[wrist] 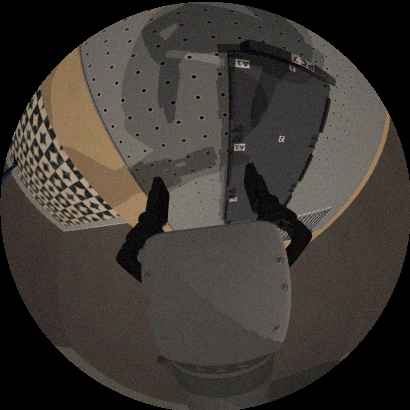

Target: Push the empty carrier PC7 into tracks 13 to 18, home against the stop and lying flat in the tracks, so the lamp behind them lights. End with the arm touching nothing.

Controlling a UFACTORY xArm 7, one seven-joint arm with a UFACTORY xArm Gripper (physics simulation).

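Places are measured from the arm's base along level axes (x right, y ahead, z up), in metres.
Pixels of known places: gripper, fingertip midpoint: point(203, 177).
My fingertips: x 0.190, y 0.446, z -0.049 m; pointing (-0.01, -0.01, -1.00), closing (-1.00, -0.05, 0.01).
Ahead of a thing's pixels: the offset from my fingertips to its top centre. "spot": to the spot under its first point. Level surfaces: height alone.
The empty carrier PC7 @[dy +0.020, dx -0.101, dz -0.015 m] point(280, 117) is a wide dark panel on the right of the wrist view, with small white labels. Its thick end bar, marked PC7, is at the top, and its other end is at the bottom, near the tracks @[spot: dy +0.283, dx -0.397, dz -0.043 m] point(315, 218). The tracks show as thin parallel lines at the lower right, partly hidden behind the right finger. My gripper point(203, 177) is open with nothing between its fingers. The right finger overlaps the carrier's left part in view; the left finger is over the grey plate. Contact cannot be told. The lamp and stop cannot be made out.
A grey perforated plate @[dz -0.045 m] point(194, 116) lies under the carrier, with dark arm shadows on it. A tan wooden border point(82, 125) runs along its left side and a narrow tan edge along its right. A black-and-white patterned surface point(47, 165) is at the far left.
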